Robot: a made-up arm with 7 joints.
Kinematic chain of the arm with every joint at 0, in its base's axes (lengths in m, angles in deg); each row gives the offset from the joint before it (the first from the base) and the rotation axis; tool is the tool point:
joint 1: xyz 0 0 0 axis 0 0.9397 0.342
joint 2: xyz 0 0 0 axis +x
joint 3: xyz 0 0 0 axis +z
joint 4: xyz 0.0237 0 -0.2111 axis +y
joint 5: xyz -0.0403 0 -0.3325 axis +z
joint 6: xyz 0 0 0 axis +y
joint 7: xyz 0 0 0 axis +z
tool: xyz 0 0 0
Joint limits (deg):
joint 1: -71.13..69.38
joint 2: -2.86..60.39
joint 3: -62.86..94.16
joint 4: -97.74..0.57
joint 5: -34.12..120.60
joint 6: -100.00..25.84
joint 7: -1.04..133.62
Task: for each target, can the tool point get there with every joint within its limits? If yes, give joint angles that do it. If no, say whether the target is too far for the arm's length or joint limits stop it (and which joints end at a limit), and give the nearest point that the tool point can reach.
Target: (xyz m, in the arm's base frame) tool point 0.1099 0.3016 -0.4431
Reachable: yes | joints -7.69 32.32 21.87 -10.12 82.16 15.28 103.78
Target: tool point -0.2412 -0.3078 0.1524
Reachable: no: joint limits stop it (at a limit: joint 1, joint 2, joint 3, joint 4) | nearest point 0.1154 -0.3972 -0.0026 | short by 0.399 m
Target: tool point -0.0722 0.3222 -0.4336
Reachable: yes | joints 15.19 25.45 57.73 -24.26 65.63 -85.77 14.55
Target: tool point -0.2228 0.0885 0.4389
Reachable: no: joint limits stop it (at a limit: joint 1, joint 2, joint 4) | nearest point 0.0400 0.2604 0.3189 | short by 0.336 m
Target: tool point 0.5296 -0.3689 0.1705
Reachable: no: too far | nearest point 0.4116 -0.2646 0.0879 | short by 0.178 m
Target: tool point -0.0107 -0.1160 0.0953
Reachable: no: joint limits stop it (at a limit: joint 1, joint 2, joint 4) | nearest point 0.1922 -0.3441 0.1256 | short by 0.307 m
